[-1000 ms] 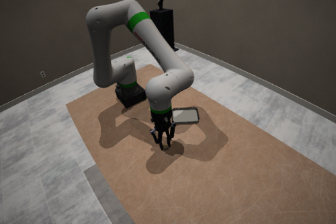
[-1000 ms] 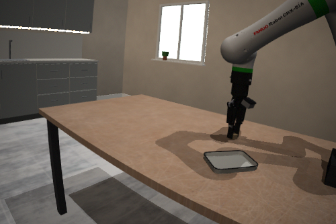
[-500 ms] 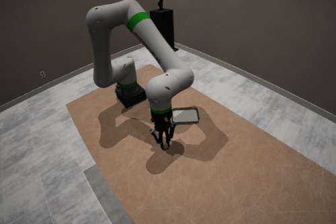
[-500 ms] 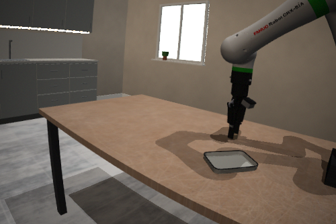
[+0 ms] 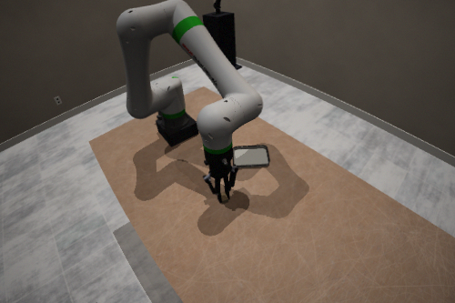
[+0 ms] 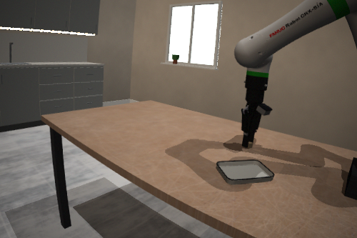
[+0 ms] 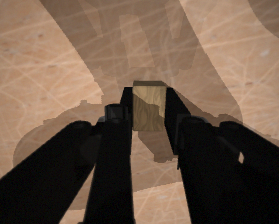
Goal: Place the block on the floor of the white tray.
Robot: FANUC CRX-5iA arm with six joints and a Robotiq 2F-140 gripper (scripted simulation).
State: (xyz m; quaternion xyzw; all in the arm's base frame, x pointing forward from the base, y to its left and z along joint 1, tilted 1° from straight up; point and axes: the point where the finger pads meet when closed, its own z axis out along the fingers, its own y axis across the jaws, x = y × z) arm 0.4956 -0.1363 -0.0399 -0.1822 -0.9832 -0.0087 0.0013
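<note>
The white tray lies 70 mm behind my hand, 250 mm to the left of it and 20 mm below it. Also, from my hand: wooden block (30 mm below).
</note>
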